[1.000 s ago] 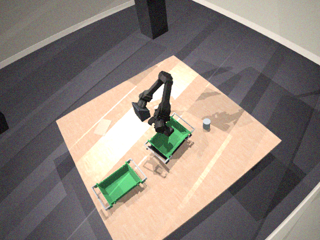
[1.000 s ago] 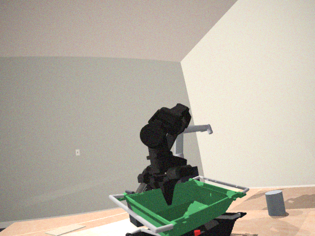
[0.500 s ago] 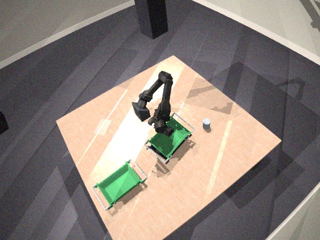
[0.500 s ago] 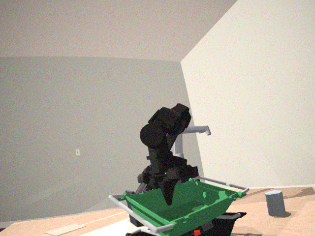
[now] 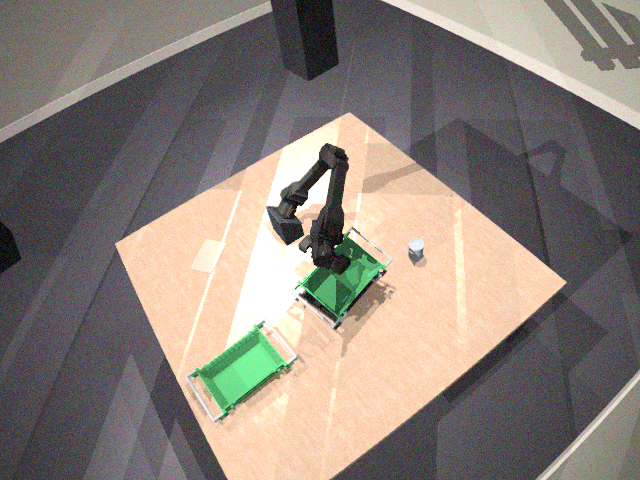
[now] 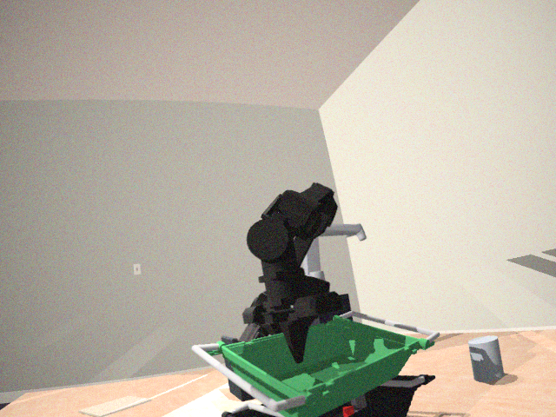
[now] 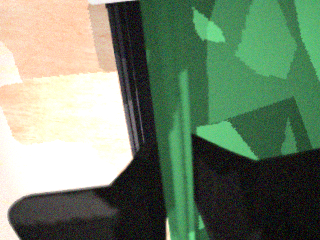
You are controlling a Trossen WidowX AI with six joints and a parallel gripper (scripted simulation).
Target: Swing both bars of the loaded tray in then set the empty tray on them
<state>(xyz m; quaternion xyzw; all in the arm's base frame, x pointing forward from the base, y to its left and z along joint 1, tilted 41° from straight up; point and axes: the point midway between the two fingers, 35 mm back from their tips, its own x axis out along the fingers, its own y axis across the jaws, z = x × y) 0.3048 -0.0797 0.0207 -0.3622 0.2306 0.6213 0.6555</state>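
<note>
Right now the green tray is 70 mm ahead of my gripper tip, 10 mm to the left of it and 10 mm above it. Round my gripper tip: flat pale sheet 450 mm behind, 270 mm to the right, 110 mm below.
</note>
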